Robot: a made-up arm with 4 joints.
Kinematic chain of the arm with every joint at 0, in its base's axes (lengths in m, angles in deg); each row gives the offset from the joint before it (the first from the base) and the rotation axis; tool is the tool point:
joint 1: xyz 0 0 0.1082 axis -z
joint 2: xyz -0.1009 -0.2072 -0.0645 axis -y
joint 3: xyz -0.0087 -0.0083 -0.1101 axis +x
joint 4: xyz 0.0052 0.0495 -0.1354 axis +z
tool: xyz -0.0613 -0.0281 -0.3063
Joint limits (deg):
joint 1: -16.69..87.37
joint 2: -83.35..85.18
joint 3: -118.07..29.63
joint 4: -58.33..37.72
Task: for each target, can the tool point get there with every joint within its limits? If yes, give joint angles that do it. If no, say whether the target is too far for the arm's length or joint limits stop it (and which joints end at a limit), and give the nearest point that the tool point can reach.
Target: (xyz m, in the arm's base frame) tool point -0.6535 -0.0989 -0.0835
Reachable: yes | joints 77.77 55.29 -94.72 -22.83
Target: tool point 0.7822 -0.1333 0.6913
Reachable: no: too far | nearest point 0.5064 -0.1689 -0.0365 | short by 0.779 m
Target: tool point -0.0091 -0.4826 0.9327
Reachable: no: too far | nearest point -0.0115 -0.6083 0.1560 | short by 0.787 m
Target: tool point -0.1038 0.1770 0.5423
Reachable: no: joint limits stop it (at a limit: joint 2, joint 3) | nearest point -0.2869 0.4893 0.0568 | short by 0.606 m
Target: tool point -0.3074 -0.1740 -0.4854
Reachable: yes | joints 53.66 10.97 -17.15 29.66
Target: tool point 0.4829 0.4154 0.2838
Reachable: no: joint limits stop it (at a limit: joint 1, joint 2, joint 3, joint 4) | nearest point 0.3066 0.1738 -0.0536 | short by 0.451 m
